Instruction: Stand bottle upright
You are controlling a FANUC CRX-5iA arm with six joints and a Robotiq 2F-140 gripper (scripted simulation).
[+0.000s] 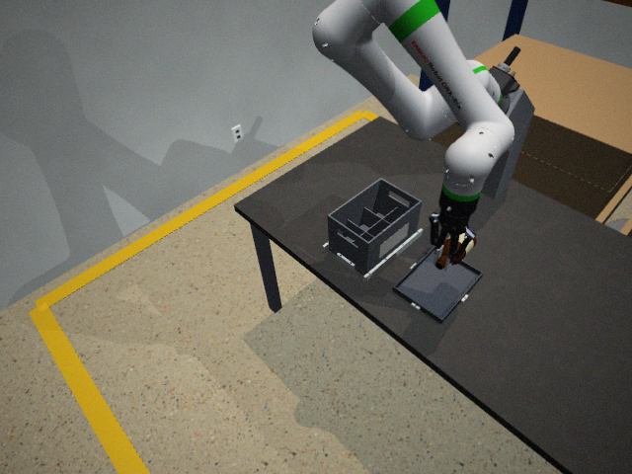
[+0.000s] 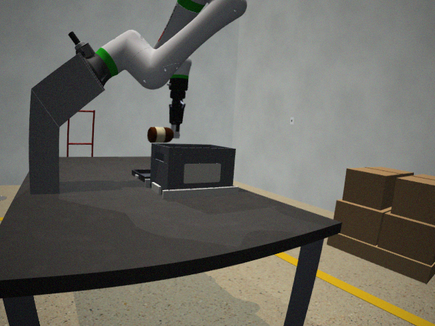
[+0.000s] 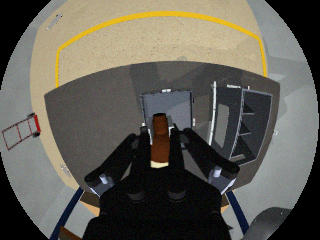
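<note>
Right now my hand is 50 mm past the brown bottle, 20 mm above it and 10 mm to the left of it. Round my hand: dark crate (320 mm to the right, 140 mm below, 10 mm ahead); then dark tray (210 mm below, 60 mm behind, 40 mm to the right).
</note>
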